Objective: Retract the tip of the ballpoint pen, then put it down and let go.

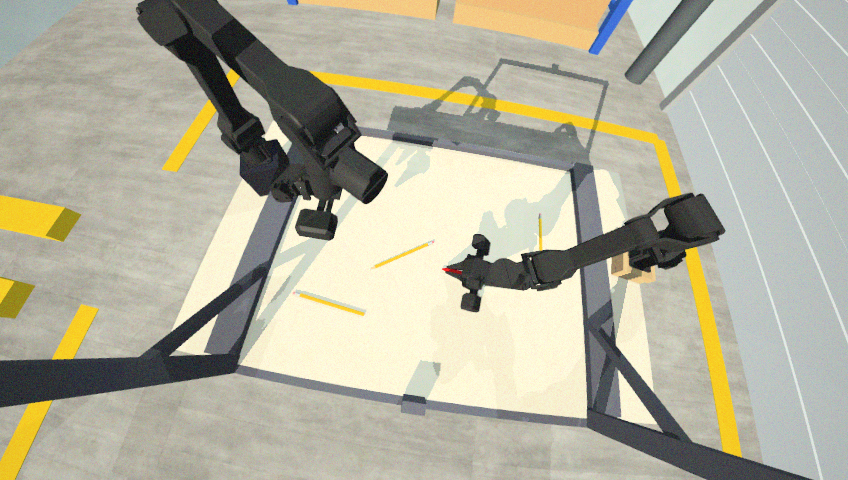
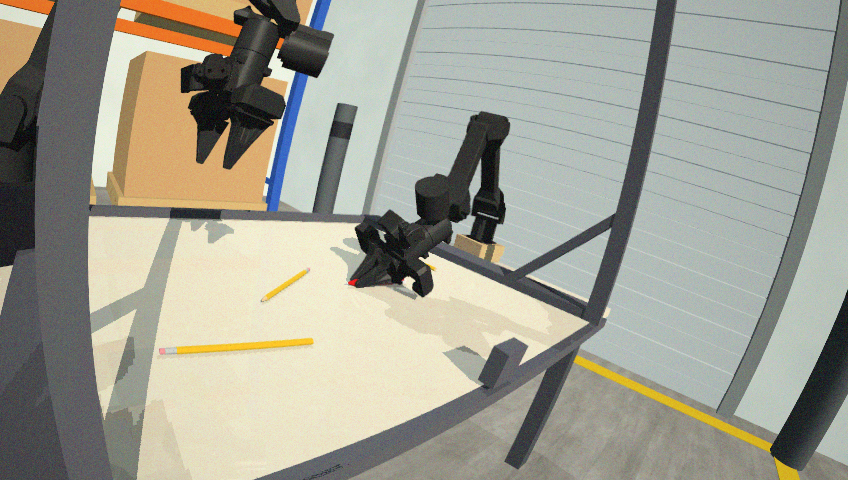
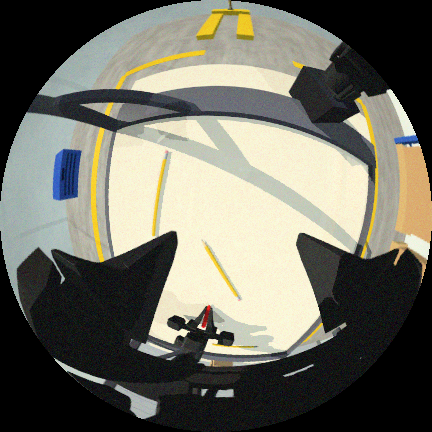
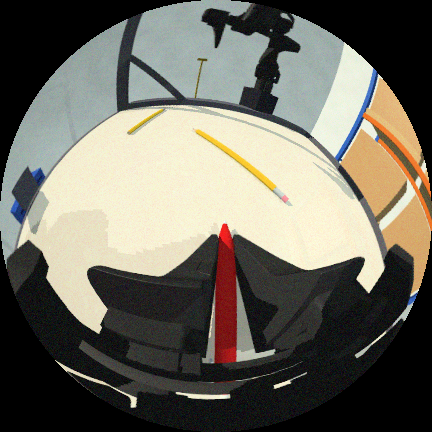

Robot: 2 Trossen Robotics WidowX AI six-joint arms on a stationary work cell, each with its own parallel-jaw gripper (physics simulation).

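Places are measured from the left arm's base along level axes (x left, y ahead, z down), in metres.
Pixels of known places: left gripper, between the fingertips: (image 1: pixel 329 214) (image 2: pixel 211 166) (image 3: pixel 240 238) (image 4: pixel 238 54); right gripper, between the fingertips: (image 1: pixel 446 269) (image 2: pixel 353 283) (image 3: pixel 208 306) (image 4: pixel 224 240); left arm's base, origin of its link: (image 1: pixel 258 156) (image 2: pixel 12 181) (image 3: pixel 334 87) (image 4: pixel 261 90); right arm's base, origin of its link: (image 1: pixel 639 259) (image 2: pixel 481 240).
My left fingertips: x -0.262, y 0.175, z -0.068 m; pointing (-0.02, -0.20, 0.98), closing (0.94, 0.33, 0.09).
Ahead of a thing's pixels: the offset from my left fingertips to its top centre.
The red ballpoint pen @(dx -0.165, dy +0.285, dz +0.162 m) (image 1: pixel 452 270) (image 2: pixel 353 282) (image 3: pixel 206 316) (image 4: pixel 225 300) lies lengthwise between the fingers of my right gripper (image 1: pixel 447 269) (image 2: pixel 358 281) (image 4: pixel 224 240), which is shut on it, low at the table top. Its tapered end sticks out a little past the fingertips and points away from the gripper. The fingers hide much of the barrel, and I cannot tell whether the writing tip is out. My left gripper (image 2: pixel 214 162) (image 3: pixel 240 238) is open and empty, high above the left part of the table, well apart from the pen.
One yellow pencil @(dx -0.069, dy +0.137, dz +0.166 m) (image 1: pixel 402 254) (image 2: pixel 286 284) (image 3: pixel 221 270) (image 4: pixel 235 157) lies left of the right gripper. Another pencil @(dx -0.146, dy -0.072, dz +0.167 m) (image 1: pixel 331 303) (image 2: pixel 243 345) (image 3: pixel 159 195) (image 4: pixel 146 121) lies nearer the front left. A third pencil @(dx -0.131, dy +0.533, dz +0.167 m) (image 1: pixel 540 228) lies behind the right arm. Dark frame bars edge the table.
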